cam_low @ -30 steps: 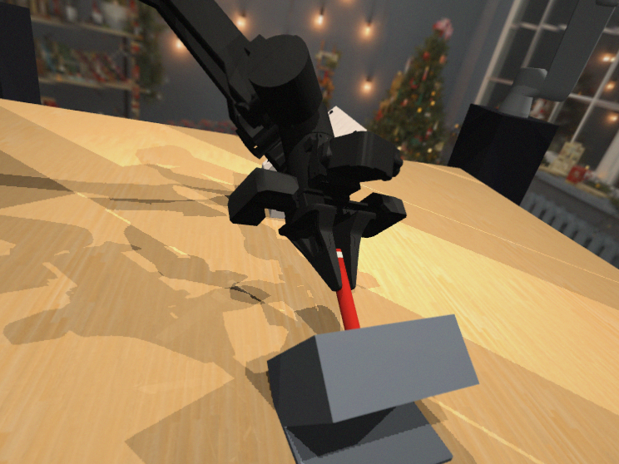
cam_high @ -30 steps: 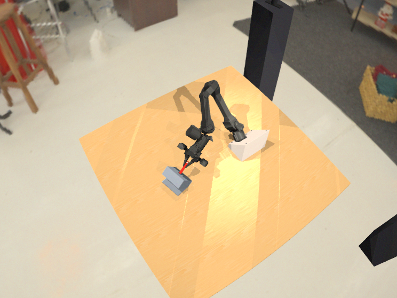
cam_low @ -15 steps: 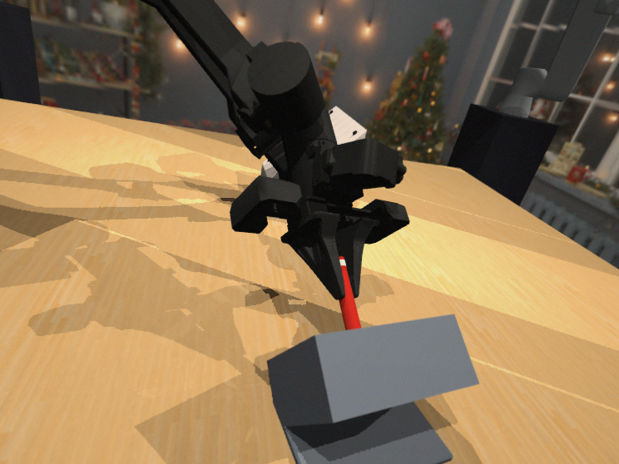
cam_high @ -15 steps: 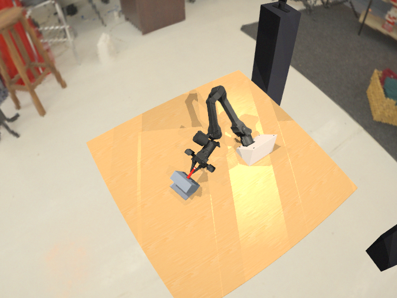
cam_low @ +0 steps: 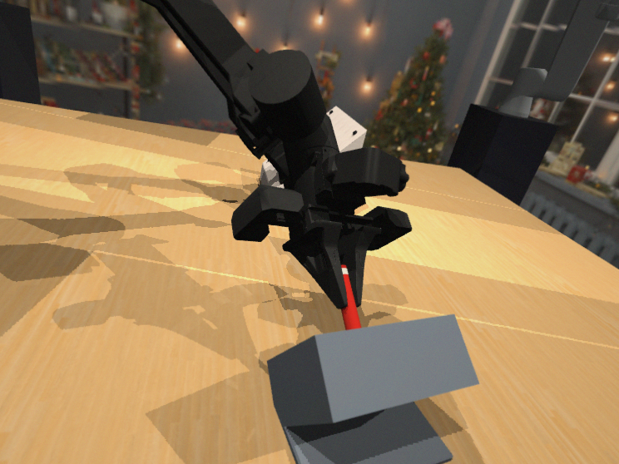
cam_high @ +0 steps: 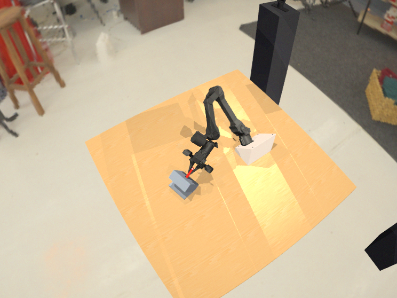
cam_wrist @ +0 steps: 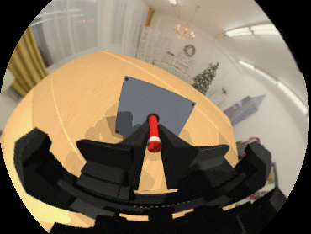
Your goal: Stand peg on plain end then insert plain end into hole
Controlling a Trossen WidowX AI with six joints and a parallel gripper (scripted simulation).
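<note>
Right now my gripper tip is 40 mm short of the grey sloped panel, 10 mm to the right of it and 30 mm above it. Also, from my gripper tip: red peg: 10 mm behind, 10 mm above.
</note>
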